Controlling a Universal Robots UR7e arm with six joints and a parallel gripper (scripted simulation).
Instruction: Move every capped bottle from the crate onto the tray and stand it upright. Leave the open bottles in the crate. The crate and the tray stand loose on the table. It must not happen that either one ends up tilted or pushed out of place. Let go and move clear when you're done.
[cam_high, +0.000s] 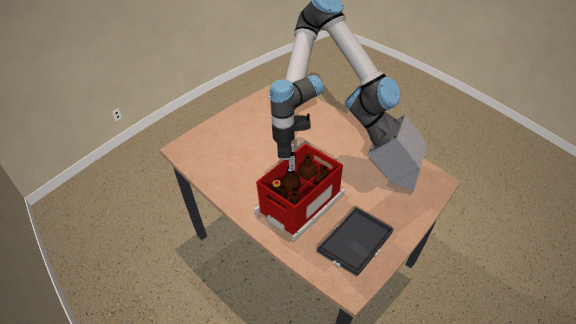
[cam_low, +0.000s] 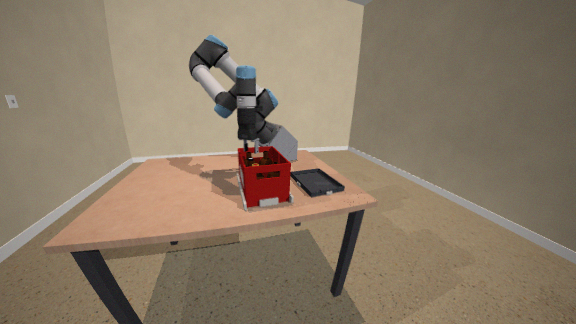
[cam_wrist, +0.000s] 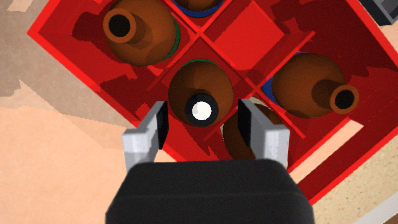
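Right now my hand is 12 cm above the white-capped bottle. From my hand the other things lie so: dark tray (33 cm to the left, 20 cm below); red crate (4 cm to the left, 13 cm below).
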